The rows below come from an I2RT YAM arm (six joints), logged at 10 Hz.
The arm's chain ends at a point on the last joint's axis. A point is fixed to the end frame.
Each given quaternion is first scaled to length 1.
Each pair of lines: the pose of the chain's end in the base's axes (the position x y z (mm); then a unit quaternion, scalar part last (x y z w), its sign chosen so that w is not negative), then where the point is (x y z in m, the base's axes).
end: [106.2 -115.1 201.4 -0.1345 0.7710 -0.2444 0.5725]
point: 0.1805 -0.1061 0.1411
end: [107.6 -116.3 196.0 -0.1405 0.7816 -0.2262 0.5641]
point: 0.1796 -0.1041 0.1335
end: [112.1 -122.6 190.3 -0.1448 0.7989 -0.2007 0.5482]
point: 0.1803 -0.1063 0.1246
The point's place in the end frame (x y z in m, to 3 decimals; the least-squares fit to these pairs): 0.022 0.045 0.082
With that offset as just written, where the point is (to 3 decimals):
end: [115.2 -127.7 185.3 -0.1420 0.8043 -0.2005 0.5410]
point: 0.182 -0.112 0.119
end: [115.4 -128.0 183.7 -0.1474 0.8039 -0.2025 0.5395]
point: 0.182 -0.112 0.117
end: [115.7 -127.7 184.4 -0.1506 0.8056 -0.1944 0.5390]
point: 0.182 -0.110 0.117
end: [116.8 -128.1 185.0 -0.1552 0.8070 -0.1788 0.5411]
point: 0.182 -0.108 0.118
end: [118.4 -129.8 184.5 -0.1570 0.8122 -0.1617 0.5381]
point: 0.182 -0.106 0.117
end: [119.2 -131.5 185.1 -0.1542 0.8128 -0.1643 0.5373]
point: 0.183 -0.109 0.117
